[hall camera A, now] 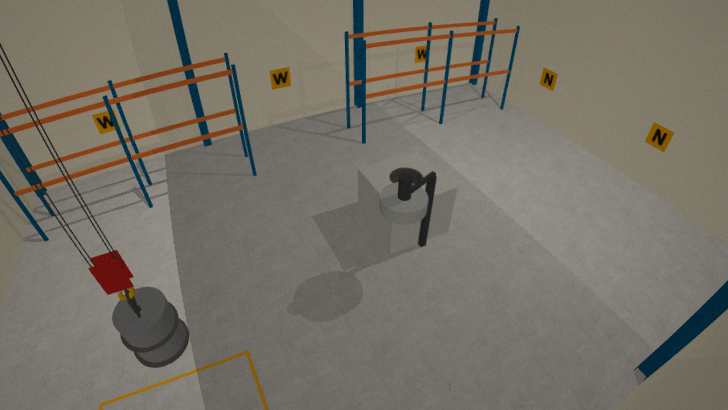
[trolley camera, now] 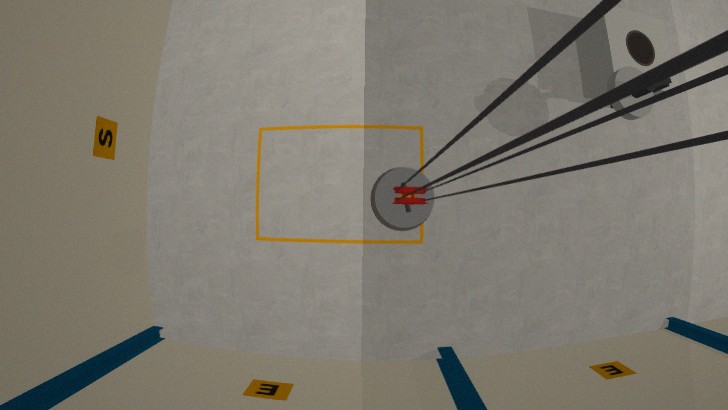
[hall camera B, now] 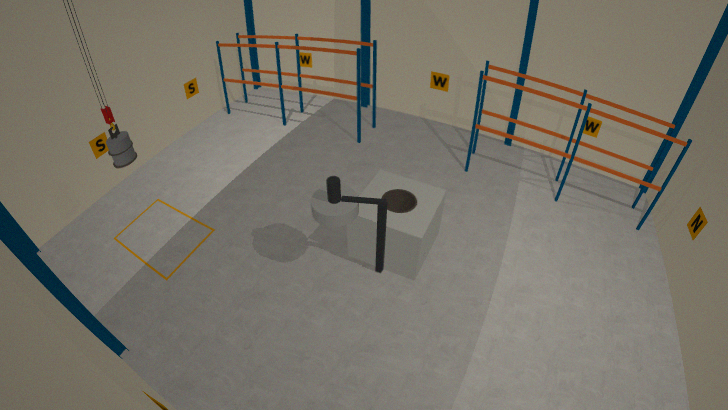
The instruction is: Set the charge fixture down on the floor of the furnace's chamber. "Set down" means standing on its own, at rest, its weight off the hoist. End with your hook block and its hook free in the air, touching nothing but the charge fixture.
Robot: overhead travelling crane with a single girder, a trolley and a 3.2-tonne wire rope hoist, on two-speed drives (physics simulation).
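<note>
The charge fixture [hall camera A: 144, 328] [hall camera B: 122, 149] [trolley camera: 385, 216], a grey drum with darker rims, hangs in the air from the hook [hall camera A: 126, 293] [hall camera B: 113, 127] under the red hook block [hall camera A: 110, 272] [hall camera B: 106, 115] [trolley camera: 410, 189]. In the trolley view it covers part of the right edge of the yellow floor outline. The furnace [hall camera A: 444, 213] [hall camera B: 391, 254] is a pale box with a dark round opening [hall camera A: 397, 174] [hall camera B: 399, 201] [trolley camera: 640, 47] in its top. Its grey round lid [hall camera A: 399, 212] [hall camera B: 333, 212] is swung out beside the opening. The chamber's floor cannot be made out.
A dark post [hall camera A: 426, 219] [hall camera B: 381, 239] with an arm carries the lid and stands beside the furnace. Blue and orange racks [hall camera A: 168, 87] [hall camera A: 446, 76] [hall camera B: 359, 117] [hall camera B: 573, 152] stand along the W wall. The yellow outline [hall camera A: 174, 377] [hall camera B: 136, 219] [trolley camera: 257, 183] is on the floor.
</note>
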